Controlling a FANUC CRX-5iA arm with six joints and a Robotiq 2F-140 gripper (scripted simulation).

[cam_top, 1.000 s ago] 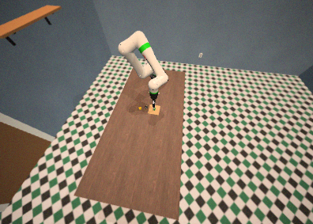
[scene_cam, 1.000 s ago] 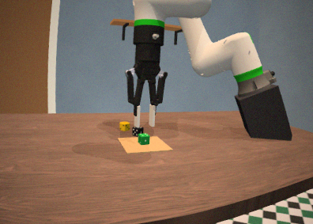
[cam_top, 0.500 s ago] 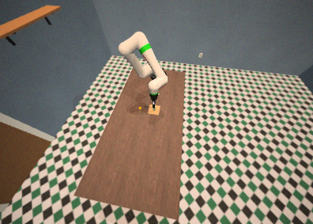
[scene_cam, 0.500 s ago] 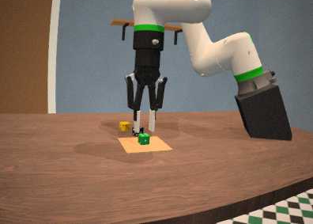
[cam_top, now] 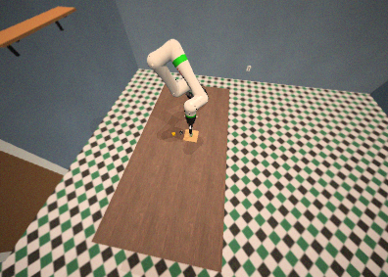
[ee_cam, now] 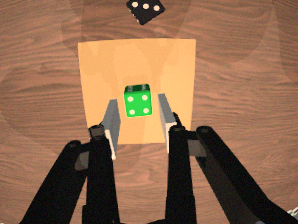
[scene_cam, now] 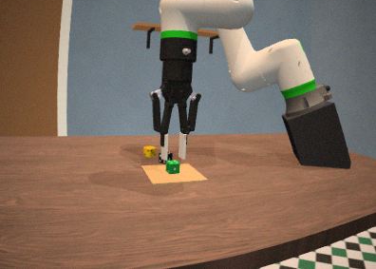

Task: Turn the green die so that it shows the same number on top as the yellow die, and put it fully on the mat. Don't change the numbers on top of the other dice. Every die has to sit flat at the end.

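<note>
My hand is 6 cm above the green die. Also, from my hand: yellow die: 1 cm behind, 18 cm to the right, 6 cm below; black die: 3 cm behind, 10 cm to the right, 6 cm below; mat: 7 cm below.
</note>
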